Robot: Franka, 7 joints.
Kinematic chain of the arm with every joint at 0, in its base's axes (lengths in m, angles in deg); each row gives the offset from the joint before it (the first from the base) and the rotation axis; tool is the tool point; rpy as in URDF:
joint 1: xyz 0 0 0.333 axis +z
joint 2: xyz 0 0 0 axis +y
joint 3: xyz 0 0 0.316 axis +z
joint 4: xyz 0.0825 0 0 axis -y
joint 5: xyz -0.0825 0 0.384 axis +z
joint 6: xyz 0 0 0 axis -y
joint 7: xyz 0.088 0 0 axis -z
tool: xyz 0 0 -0.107 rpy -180 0 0
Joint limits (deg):
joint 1: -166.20..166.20
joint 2: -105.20..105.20
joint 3: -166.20..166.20
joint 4: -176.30..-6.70
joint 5: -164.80..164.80
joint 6: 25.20..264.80
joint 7: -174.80..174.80
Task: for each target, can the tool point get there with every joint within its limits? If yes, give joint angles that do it. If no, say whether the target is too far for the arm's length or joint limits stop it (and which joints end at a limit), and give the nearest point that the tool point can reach.
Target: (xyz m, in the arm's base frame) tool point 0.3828 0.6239 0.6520
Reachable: yes | joints -119.89 -74.01 44.78 -25.47 27.09 210.26 -49.89
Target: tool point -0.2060 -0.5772 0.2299
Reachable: yes | joints 118.21 -66.24 111.22 -84.90 37.29 72.24 95.58
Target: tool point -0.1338 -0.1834 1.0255
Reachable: yes | joints -33.40 -35.11 -14.05 -71.66 -112.07 62.79 58.14
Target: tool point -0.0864 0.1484 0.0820
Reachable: yes | joints 112.28 36.27 -18.81 -162.40 -107.91 200.83 90.36
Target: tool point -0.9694 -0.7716 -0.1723
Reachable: no: too far | nearest point -0.6215 -0.4947 0.0090 | short by 0.480 m
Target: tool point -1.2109 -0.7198 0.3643
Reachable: no: too far | nearest point -0.7373 -0.4383 0.3521 | short by 0.551 m
